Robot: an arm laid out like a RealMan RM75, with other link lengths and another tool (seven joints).
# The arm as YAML. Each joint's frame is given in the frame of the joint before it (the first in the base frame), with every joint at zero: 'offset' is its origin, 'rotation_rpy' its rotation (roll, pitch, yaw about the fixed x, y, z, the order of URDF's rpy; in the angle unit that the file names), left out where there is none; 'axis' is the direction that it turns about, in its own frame. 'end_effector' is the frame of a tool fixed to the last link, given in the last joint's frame.
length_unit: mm
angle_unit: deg
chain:
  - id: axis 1
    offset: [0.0, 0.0, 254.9]
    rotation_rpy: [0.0, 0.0, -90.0]
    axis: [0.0, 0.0, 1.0]
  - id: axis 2
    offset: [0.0, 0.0, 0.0]
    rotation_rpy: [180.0, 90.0, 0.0]
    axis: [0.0, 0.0, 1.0]
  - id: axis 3
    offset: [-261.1, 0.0, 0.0]
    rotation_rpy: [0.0, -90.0, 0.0]
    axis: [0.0, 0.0, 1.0]
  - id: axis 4
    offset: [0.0, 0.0, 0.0]
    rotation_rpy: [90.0, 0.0, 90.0]
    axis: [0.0, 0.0, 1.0]
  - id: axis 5
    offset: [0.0, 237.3, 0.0]
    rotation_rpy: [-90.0, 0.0, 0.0]
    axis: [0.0, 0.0, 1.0]
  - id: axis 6
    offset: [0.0, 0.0, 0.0]
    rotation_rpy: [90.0, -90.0, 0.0]
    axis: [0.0, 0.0, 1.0]
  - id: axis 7
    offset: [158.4, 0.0, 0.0]
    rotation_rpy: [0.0, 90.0, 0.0]
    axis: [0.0, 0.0, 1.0]
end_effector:
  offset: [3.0, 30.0, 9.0]
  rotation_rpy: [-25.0, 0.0, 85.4]
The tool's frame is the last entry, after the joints.
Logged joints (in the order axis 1, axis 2, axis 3, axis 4, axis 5, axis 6, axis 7), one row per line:
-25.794 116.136 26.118 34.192 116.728 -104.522 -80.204
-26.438 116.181 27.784 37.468 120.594 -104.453 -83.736
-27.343 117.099 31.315 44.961 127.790 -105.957 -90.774
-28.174 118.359 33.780 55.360 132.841 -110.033 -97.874
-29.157 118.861 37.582 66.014 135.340 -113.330 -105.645
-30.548 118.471 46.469 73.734 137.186 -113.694 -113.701
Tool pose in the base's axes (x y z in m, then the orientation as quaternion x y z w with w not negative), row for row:
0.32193 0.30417 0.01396 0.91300 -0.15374 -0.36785 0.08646
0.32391 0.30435 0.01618 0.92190 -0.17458 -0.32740 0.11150
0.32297 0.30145 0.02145 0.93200 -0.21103 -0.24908 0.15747
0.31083 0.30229 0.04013 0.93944 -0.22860 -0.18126 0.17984
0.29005 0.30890 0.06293 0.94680 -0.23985 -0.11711 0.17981
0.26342 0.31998 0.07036 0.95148 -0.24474 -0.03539 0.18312
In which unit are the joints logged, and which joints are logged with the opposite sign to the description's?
The joints are logged in degrees. Opposite sign: axis 1, axis 3, axis 4, axis 5, axis 7.
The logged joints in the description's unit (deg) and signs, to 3 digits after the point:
25.794 116.136 -26.118 -34.192 -116.728 -104.522 80.204
26.438 116.181 -27.784 -37.468 -120.594 -104.453 83.736
27.343 117.099 -31.315 -44.961 -127.790 -105.957 90.774
28.174 118.359 -33.780 -55.360 -132.841 -110.033 97.874
29.157 118.861 -37.582 -66.014 -135.340 -113.330 105.645
30.548 118.471 -46.469 -73.734 -137.186 -113.694 113.701

